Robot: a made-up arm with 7 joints.
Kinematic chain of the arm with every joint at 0, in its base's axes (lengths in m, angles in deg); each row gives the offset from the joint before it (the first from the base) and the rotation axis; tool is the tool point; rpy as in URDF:
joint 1: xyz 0 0 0.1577 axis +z
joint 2: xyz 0 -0.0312 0.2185 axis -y
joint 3: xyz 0 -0.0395 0.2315 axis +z
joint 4: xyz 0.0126 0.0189 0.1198 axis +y
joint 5: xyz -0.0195 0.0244 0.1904 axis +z
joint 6: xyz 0 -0.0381 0.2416 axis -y
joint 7: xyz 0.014 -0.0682 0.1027 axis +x
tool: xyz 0 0 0 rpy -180 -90 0
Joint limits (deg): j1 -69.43..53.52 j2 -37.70..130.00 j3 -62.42..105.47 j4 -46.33..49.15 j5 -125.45..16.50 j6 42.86..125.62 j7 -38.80..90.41
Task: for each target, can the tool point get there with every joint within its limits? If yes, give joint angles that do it. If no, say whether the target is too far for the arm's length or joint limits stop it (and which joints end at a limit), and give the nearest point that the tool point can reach.
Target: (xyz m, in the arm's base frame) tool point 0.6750 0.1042 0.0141
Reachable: no: joint limits stop it (at a limit: joint 1, joint 2, joint 4) | nearest point 0.1866 0.3754 -0.1083 | short by 0.572 m
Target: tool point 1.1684 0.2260 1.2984
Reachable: no: too far | nearest point 0.6763 0.1308 0.9435 | short by 0.614 m
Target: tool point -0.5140 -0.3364 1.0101
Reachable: yes | joints 30.02 40.30 76.86 16.95 -66.44 49.94 -17.68
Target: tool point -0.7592 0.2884 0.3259
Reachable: yes | joints -15.29 80.58 -4.70 -9.29 -85.78 78.94 32.66
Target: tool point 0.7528 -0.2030 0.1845
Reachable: no: joint limits stop it (at a limit: joint 2, joint 4, joint 5) | nearest point 0.6780 -0.1828 0.6838 | short by 0.505 m
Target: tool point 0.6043 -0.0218 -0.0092
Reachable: no: joint limits stop it (at a limit: joint 1, joint 2, joint 4) | nearest point 0.1601 0.3230 -0.1389 | short by 0.577 m
